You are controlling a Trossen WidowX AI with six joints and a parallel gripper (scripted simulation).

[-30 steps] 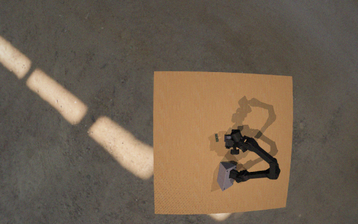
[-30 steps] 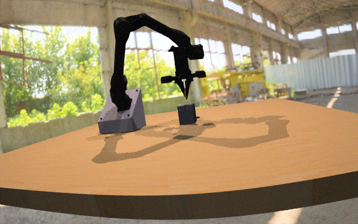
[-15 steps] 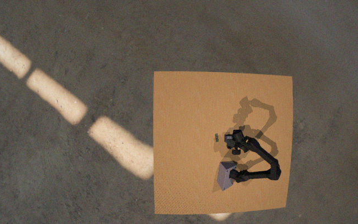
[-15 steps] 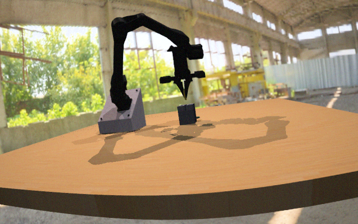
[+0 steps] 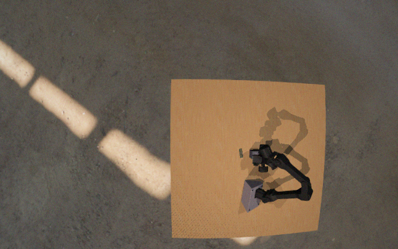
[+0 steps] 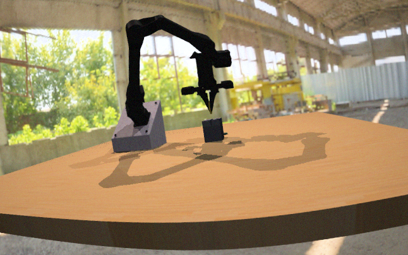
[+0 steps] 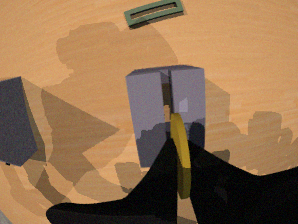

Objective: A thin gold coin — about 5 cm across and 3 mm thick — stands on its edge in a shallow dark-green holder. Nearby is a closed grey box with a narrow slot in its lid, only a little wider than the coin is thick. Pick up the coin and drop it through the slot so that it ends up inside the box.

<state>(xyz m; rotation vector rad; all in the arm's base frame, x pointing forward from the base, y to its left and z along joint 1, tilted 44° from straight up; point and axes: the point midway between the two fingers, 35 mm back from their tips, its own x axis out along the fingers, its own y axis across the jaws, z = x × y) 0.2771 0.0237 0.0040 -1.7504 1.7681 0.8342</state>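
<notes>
My gripper tip is now 1 cm below the gold coin.
</notes>
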